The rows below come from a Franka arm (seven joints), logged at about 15 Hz.
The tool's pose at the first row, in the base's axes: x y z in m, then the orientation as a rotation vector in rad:
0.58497 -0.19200 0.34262 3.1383 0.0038 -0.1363
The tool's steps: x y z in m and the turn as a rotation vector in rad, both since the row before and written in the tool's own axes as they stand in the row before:
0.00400 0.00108 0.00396 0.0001 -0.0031 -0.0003
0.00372 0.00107 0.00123 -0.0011 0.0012 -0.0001
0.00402 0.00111 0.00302 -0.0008 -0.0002 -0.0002
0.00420 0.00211 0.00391 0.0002 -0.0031 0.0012
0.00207 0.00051 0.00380 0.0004 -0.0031 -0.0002
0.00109 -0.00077 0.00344 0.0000 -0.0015 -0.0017
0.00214 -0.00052 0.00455 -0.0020 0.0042 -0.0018
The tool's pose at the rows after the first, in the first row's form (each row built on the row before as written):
0.58861 -0.19307 0.33833 3.1382 0.0043 -0.1412
0.59221 -0.19413 0.33677 3.1372 0.0045 -0.1393
0.59595 -0.19523 0.33341 3.1364 0.0049 -0.1396
0.59979 -0.19734 0.32915 3.1363 0.0030 -0.1445
0.60150 -0.19785 0.32518 3.1365 0.0033 -0.1494
0.60226 -0.19708 0.32165 3.1365 0.0060 -0.1518
0.60395 -0.19656 0.31691 3.1349 0.0090 -0.1451

